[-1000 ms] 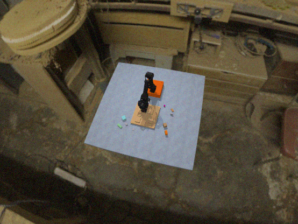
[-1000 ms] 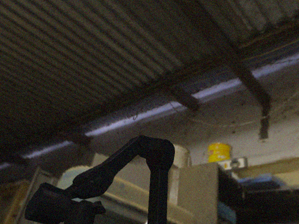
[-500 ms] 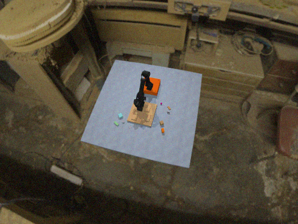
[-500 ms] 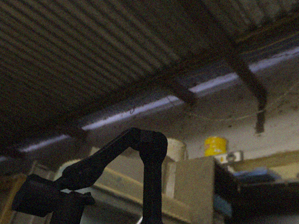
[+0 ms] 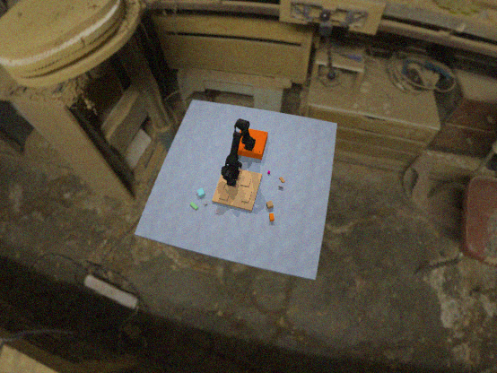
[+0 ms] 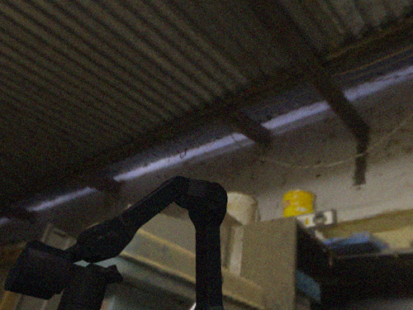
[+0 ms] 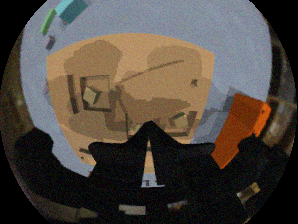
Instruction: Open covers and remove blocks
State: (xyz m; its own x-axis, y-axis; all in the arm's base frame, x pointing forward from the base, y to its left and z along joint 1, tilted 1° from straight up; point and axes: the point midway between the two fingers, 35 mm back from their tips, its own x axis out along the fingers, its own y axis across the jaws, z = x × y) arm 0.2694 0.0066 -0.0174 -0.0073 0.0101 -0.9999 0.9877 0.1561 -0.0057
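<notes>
My gripper tip is now 5 cm short of the tan puzzle board and 4 cm to the right of it. From my gripper tip the other things lie so: magenta piece (15 cm behind, 20 cm to the left, 1 cm below); then brown block (9 cm ahead, 31 cm to the left); then cyan block (20 cm ahead, 19 cm to the right, 1 cm below).
</notes>
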